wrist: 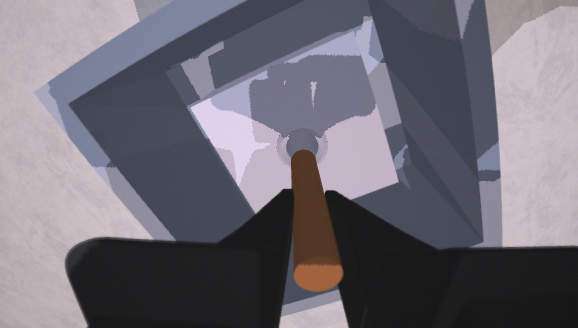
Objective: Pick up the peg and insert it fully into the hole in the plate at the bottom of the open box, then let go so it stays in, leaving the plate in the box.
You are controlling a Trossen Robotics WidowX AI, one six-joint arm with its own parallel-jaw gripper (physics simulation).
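Places are measured from the arm's base along level axes (x ahead, y left, z up), in centimetres.
Pixels of known places: gripper, between the fingertips: (308, 199).
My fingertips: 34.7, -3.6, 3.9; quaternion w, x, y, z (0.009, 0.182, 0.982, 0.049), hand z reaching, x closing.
For each thing: its top centre in the pictures, then the offset to it from my fingertips, as dx, dy, dz. "*": a spot on its surface instead.
- brown peg, centre of its top: (318, 279) +0.0, -0.1, +4.1
- pale plate, centre of its top: (302, 149) -0.2, -0.6, -3.9
- open blue-grey box, a spot on its surface: (145, 150) * +7.2, -3.7, -2.4
The brown peg (313, 215) is held between the two black fingers of my gripper (308, 199), which is shut on it. The peg's near end is orange, and its far end points down at the hole (301, 141) in the pale plate (355, 160). The far end overlaps the near edge of the hole in the wrist view; whether it touches or has entered the hole I cannot tell. The plate lies at the bottom of the open blue-grey box (145, 150). The fingers hide the near part of the box and the plate's near edge.
The box's tall sloping walls surround the plate on all sides, with a rim at the upper left and right. A pale mottled surface lies around the box. Dark shadows fall across the plate and walls.
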